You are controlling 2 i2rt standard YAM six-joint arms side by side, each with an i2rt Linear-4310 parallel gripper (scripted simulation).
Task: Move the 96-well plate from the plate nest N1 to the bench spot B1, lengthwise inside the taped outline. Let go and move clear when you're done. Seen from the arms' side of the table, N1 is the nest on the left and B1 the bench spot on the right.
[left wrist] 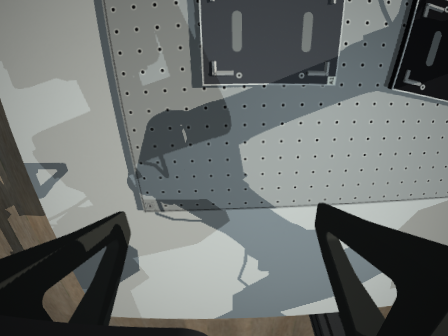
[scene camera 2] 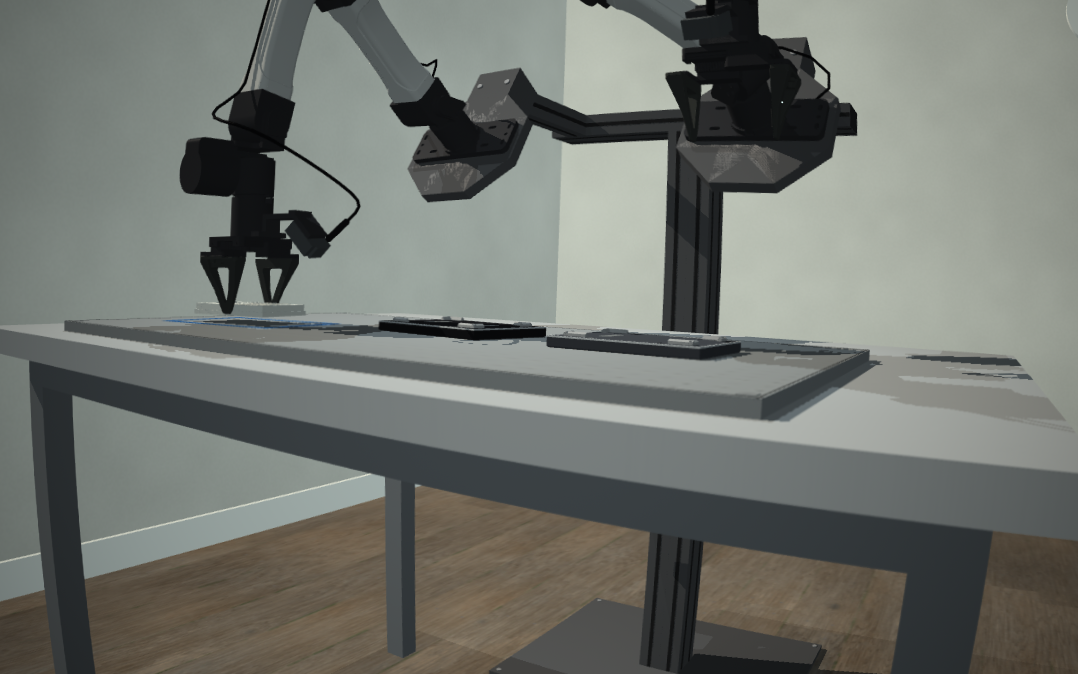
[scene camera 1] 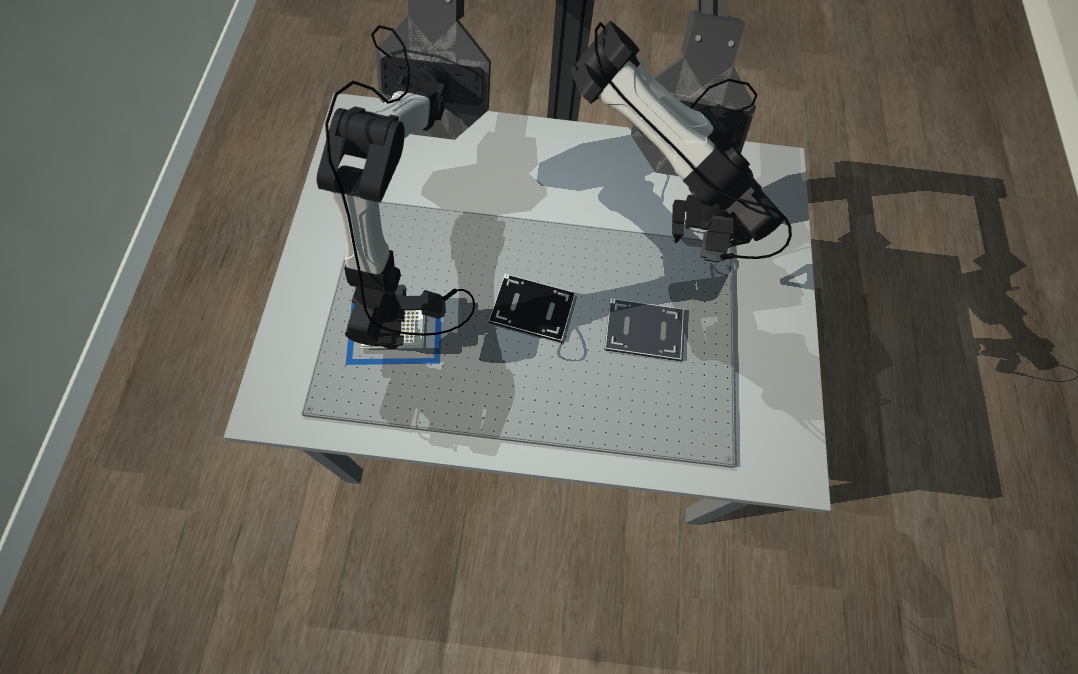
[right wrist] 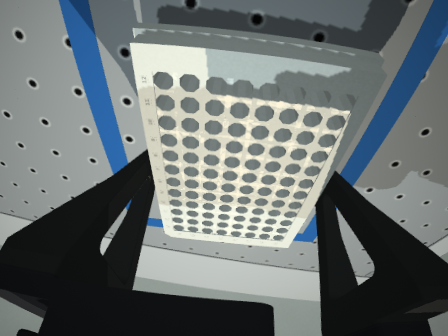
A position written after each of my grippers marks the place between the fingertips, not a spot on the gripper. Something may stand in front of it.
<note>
I see my left gripper (scene camera 2: 733, 140), my right gripper (scene camera 2: 249, 312) and a white 96-well plate (right wrist: 217, 185).
My left gripper is seen too in the left wrist view (left wrist: 220, 218) and in scene camera 1 (scene camera 1: 700, 242). My right gripper shows as well in scene camera 1 (scene camera 1: 393, 329) and in the right wrist view (right wrist: 239, 164). The left wrist view misses the white 96-well plate: it is out of frame.
</note>
